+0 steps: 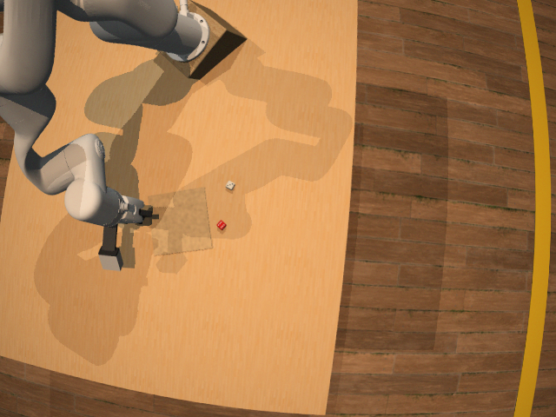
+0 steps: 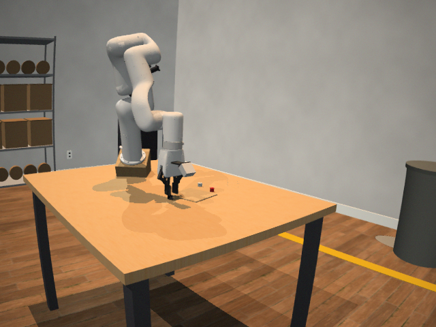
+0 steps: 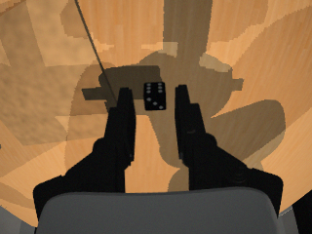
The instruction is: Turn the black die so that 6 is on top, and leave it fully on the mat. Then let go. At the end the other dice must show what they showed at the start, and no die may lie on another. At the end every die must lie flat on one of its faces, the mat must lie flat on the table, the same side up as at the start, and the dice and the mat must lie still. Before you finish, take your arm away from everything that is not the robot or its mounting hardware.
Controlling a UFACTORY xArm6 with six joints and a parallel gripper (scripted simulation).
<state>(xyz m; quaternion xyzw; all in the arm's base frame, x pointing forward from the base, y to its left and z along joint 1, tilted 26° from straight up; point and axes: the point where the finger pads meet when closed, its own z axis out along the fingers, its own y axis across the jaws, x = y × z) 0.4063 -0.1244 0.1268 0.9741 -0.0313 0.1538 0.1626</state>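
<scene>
Right now my hand is 3 cm above the black die and 1 cm past it. From my hand the other things lie so: tan mat 10 cm to the left, 4 cm below, 2 cm ahead; red die 20 cm to the left, 4 cm ahead, 3 cm below; white die 23 cm to the left, 5 cm behind, 3 cm below.
</scene>
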